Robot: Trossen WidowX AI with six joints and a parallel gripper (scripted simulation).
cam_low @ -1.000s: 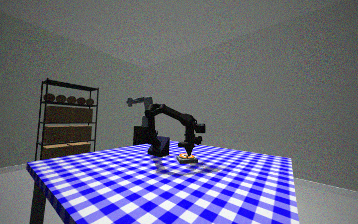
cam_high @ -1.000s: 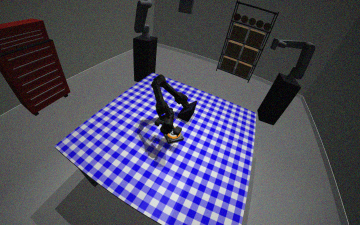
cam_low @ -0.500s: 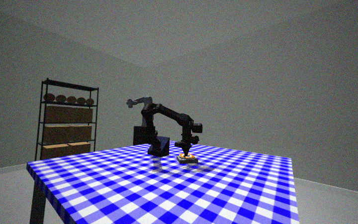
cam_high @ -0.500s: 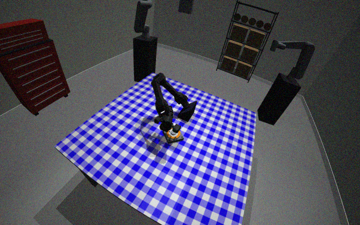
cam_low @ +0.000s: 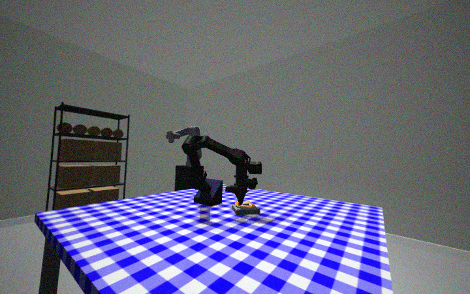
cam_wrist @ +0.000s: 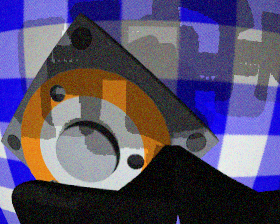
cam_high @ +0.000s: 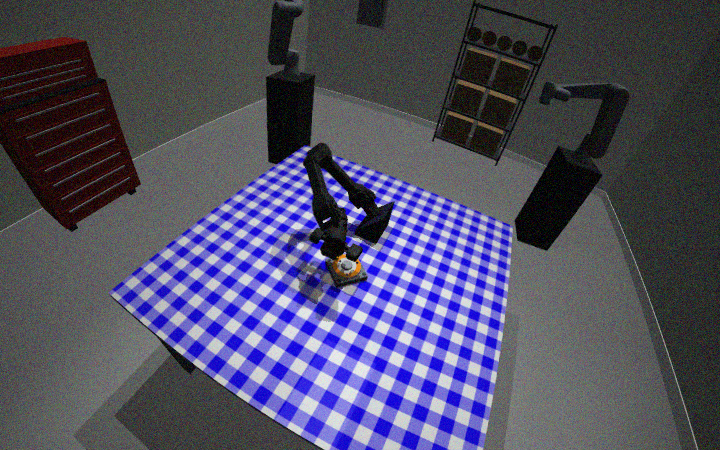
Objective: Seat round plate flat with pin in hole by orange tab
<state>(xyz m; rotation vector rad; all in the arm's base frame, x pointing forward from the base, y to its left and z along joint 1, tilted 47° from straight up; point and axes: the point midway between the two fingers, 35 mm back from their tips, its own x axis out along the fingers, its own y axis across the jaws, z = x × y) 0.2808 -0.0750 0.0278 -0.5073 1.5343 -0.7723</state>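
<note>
Now: gripper tip 30 mm to the right of the round plate, 10 mm past it and 10 mm above it.
</note>
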